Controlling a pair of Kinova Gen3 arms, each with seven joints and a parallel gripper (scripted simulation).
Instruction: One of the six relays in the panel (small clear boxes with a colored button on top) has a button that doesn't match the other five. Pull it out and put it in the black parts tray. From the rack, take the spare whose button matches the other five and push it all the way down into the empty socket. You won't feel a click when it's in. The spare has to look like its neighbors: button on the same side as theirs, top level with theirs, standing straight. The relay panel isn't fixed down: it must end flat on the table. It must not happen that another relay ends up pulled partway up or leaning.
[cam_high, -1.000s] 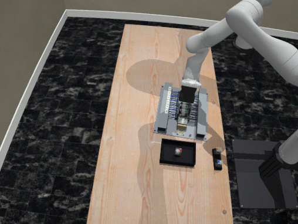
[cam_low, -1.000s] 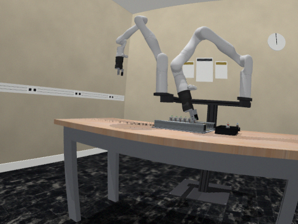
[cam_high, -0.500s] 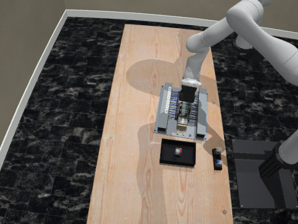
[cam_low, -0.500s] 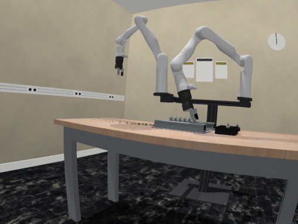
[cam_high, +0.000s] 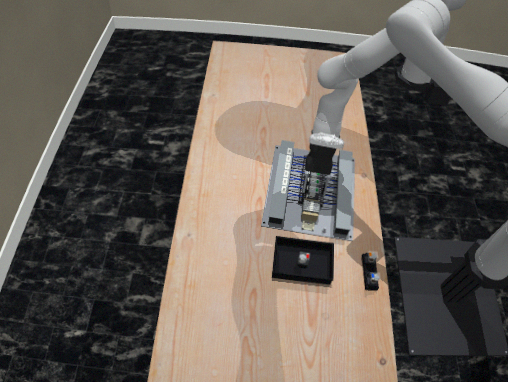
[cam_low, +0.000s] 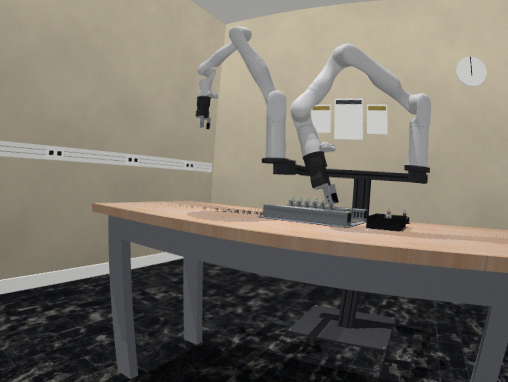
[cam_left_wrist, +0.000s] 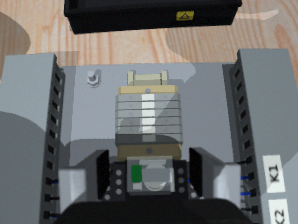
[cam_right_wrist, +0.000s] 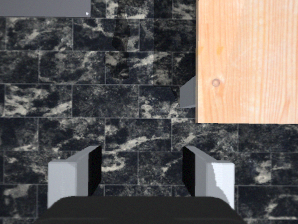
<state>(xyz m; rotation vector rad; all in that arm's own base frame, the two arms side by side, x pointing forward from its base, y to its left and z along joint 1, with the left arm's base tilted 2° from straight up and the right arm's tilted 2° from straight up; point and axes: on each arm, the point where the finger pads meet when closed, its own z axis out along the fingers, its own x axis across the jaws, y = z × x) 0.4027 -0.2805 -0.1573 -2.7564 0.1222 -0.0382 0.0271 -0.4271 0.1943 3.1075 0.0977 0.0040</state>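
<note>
Now: left hand 10 mm past the relay panel, 50 mm to the left of it and 50 mm above it. Round my left hand: spare rack (140 mm behind, 240 mm to the left, 70 mm below); black parts tray (50 mm ahead, 200 mm to the left, 60 mm below).
</note>
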